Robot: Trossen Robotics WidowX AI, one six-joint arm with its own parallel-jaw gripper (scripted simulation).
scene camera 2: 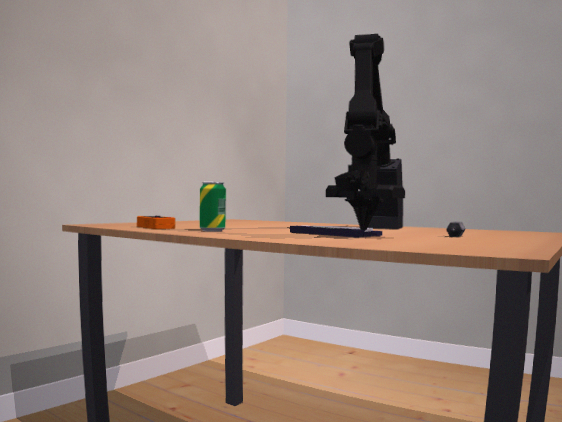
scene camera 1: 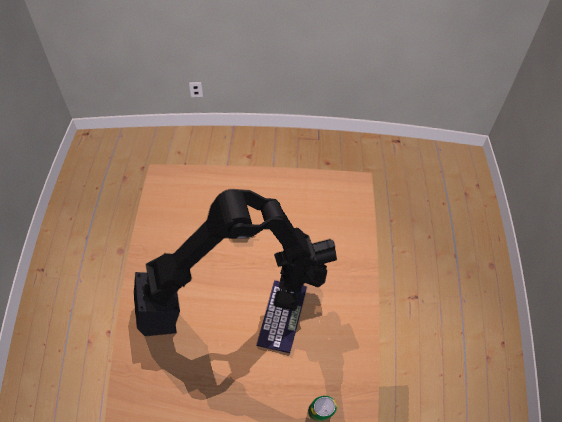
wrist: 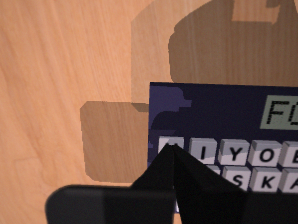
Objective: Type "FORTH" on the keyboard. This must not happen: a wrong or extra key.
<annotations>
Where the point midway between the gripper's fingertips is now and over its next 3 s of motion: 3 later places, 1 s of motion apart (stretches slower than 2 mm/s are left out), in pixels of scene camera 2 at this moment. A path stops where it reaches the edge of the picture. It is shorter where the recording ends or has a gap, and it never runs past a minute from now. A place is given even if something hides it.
The gripper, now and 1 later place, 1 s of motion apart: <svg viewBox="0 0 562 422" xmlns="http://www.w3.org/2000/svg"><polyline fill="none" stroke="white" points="363,230 362,216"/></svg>
</annotations>
